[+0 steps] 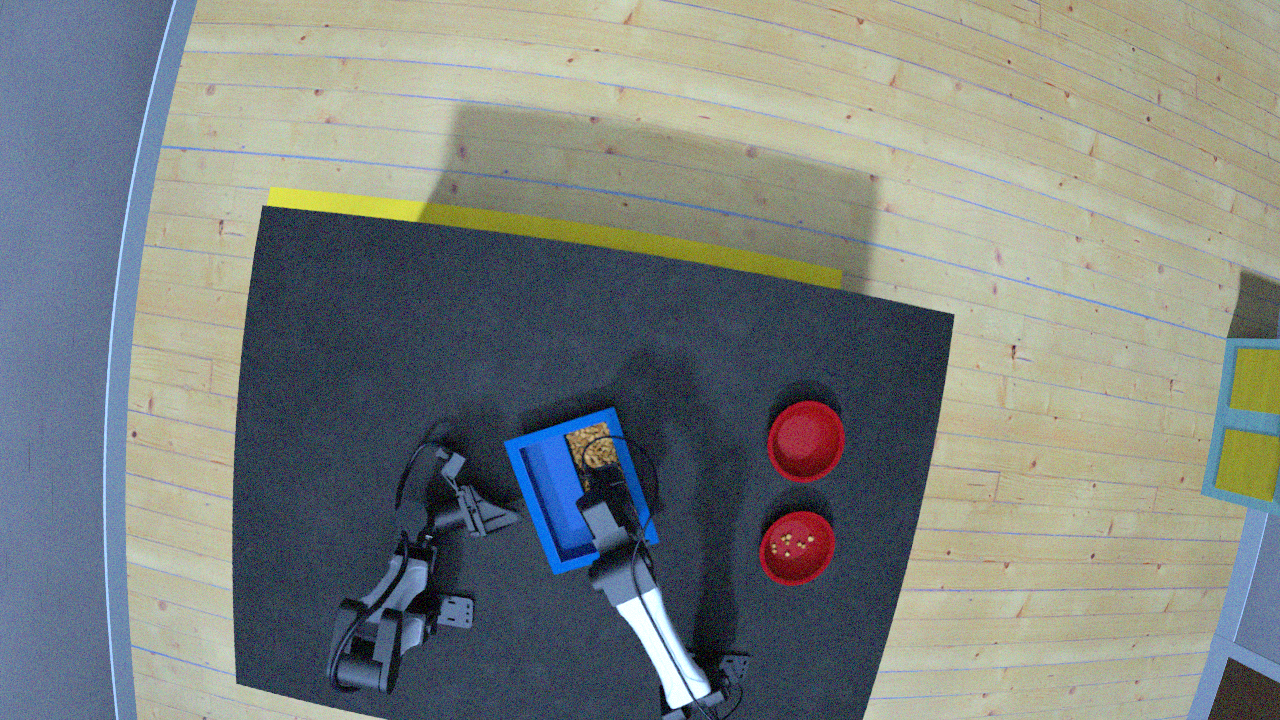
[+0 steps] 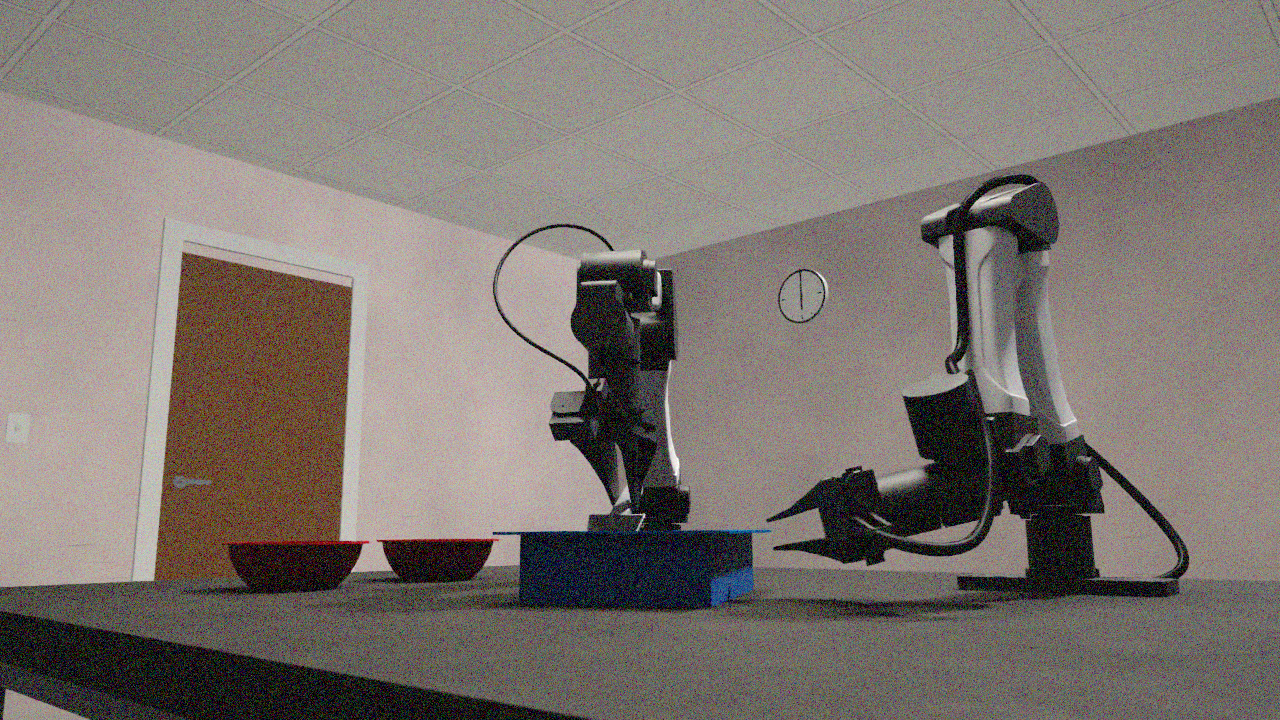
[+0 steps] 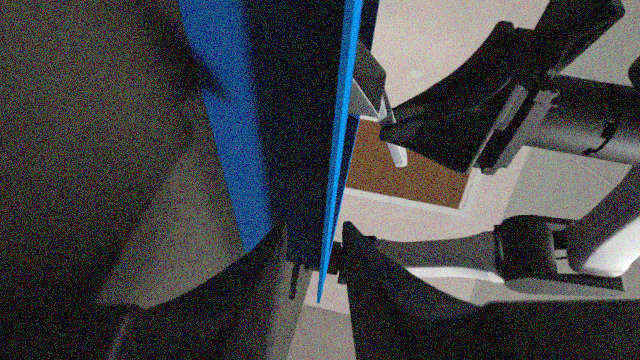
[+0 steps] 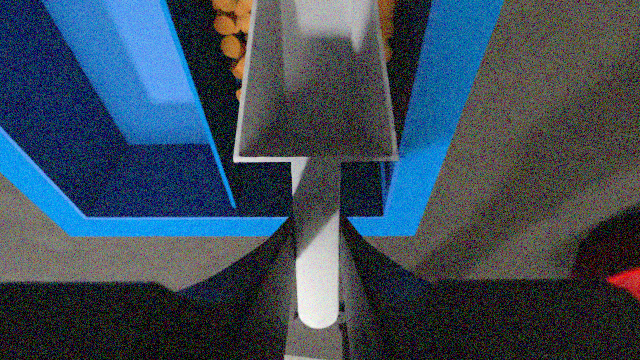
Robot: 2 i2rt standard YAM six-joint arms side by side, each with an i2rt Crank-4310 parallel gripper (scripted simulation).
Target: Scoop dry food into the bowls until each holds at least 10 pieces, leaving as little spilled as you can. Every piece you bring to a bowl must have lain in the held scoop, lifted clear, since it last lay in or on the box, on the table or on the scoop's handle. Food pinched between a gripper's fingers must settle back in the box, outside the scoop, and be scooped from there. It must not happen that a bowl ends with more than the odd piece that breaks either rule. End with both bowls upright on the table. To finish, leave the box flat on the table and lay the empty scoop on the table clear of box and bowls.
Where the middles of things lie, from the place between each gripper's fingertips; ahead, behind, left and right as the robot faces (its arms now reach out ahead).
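Blue box (image 2: 682,568): from my right hand, 50 mm ahead, 90 mm to the left, 50 mm below.
My left hand (image 2: 769,534): 10 cm to the left of the blue box, 7 cm short of it, 2 cm above it.
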